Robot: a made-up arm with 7 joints. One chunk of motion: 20 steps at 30 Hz.
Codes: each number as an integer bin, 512 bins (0 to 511) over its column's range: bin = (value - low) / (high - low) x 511, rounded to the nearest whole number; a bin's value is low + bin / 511 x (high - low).
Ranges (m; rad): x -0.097..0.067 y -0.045..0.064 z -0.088..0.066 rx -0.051..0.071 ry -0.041..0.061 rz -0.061..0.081
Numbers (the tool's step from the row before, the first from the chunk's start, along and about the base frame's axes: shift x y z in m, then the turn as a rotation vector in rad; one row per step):
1: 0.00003 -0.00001 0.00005 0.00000 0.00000 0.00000
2: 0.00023 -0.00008 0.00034 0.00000 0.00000 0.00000
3: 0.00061 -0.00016 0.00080 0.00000 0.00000 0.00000
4: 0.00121 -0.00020 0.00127 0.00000 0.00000 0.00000
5: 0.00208 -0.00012 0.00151 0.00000 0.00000 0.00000
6: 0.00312 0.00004 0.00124 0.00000 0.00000 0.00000
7: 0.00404 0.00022 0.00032 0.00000 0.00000 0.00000
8: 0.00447 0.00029 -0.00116 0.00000 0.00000 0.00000
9: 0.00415 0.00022 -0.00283 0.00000 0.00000 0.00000
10: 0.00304 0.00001 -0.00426 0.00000 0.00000 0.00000
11: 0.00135 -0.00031 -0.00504 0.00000 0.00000 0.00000
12: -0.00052 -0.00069 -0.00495 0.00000 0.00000 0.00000
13: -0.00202 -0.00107 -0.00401 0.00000 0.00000 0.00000
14: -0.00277 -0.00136 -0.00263 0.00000 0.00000 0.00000
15: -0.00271 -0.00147 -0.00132 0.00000 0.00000 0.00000
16: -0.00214 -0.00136 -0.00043 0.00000 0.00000 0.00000
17: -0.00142 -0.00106 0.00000 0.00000 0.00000 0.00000
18: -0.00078 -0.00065 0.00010 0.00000 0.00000 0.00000
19: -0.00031 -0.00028 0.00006 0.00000 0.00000 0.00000
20: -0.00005 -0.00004 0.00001 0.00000 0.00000 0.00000
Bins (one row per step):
1: 302 211 292 214 205 220
2: 303 211 293 214 205 220
3: 304 210 295 214 205 220
4: 306 210 296 214 205 220
5: 309 210 297 214 205 220
6: 312 211 296 214 205 220
7: 315 212 293 214 205 220
8: 316 212 288 214 205 220
9: 315 212 283 214 205 220
10: 312 211 278 214 205 220
11: 306 210 275 214 205 220
12: 301 208 276 214 205 220
13: 296 206 279 214 205 220
14: 294 205 283 214 205 220
15: 294 204 288 214 205 220
16: 296 205 291 214 205 220
17: 298 206 292 214 205 220
18: 300 208 292 214 205 220
19: 301 210 292 214 205 220
20: 302 211 292 214 205 220

